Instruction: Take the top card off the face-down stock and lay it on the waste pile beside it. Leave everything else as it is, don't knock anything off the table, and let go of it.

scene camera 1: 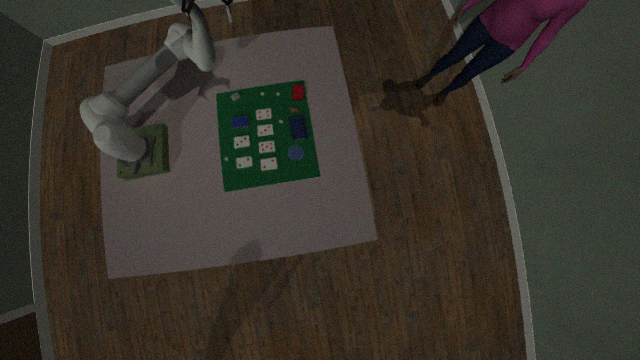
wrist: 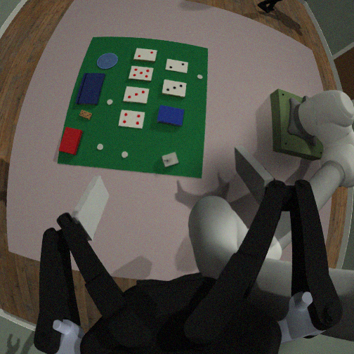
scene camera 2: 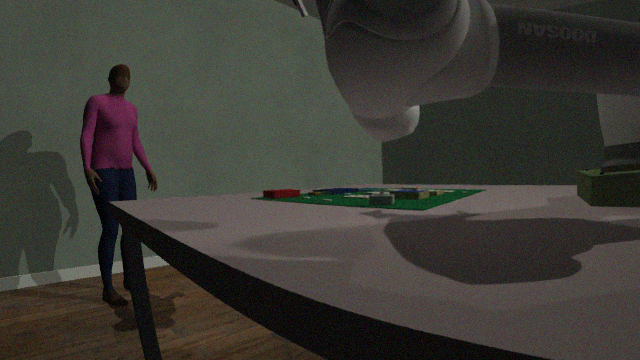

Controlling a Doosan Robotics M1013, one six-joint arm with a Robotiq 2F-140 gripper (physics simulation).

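Seen in the pictures: gripper, fingertip midpoint: (scene camera 1: 213,25); arm's base, link origin: (scene camera 1: 139,151).
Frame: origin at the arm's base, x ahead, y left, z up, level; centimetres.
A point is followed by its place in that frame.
The face-down stock (scene camera 1: 240,121) (scene camera 2: 411,193) (wrist: 171,115) is a small blue-topped stack on the green mat (scene camera 1: 300,170) {x 92.1, y -9.8, z -7.1 cm} (wrist: 192,145). Next to it, a face-up card with three black pips (scene camera 1: 241,142) {x 58.6, y 5.8, z -6.0 cm} (wrist: 174,88) looks like the top of the waste pile. A card with four red pips (scene camera 1: 264,114) {x 70.7, y 23.0, z -6.9 cm} (wrist: 132,119) lies on the stock's other side. My gripper (wrist: 167,172) is open and empty, high above the table beside the mat. In scene camera 1 it is partly cut off at the top edge, and in scene camera 2 a fingertip shows at the top.
More face-up cards, a red box (scene camera 1: 298,92) {x 90.2, y 36.4, z -5.2 cm} (scene camera 2: 281,193) {x 86.6, y 38.9, z -5.9 cm} (wrist: 70,141), a dark blue case (scene camera 1: 298,127) {x 90.6, y 14.7, z -5.9 cm} (wrist: 91,89), a blue disc (scene camera 1: 295,153) {x 89.2, y -0.3, z -6.8 cm} (wrist: 107,61), a grey block (scene camera 2: 381,199) {x 51.6, y 35.7, z -6.0 cm} (wrist: 170,159), a brown die (wrist: 85,114) and small white discs lie on the mat. The arm stands on a green base (scene camera 1: 159,150) {x 12.1, y 0.4, z -0.9 cm} (wrist: 283,125).
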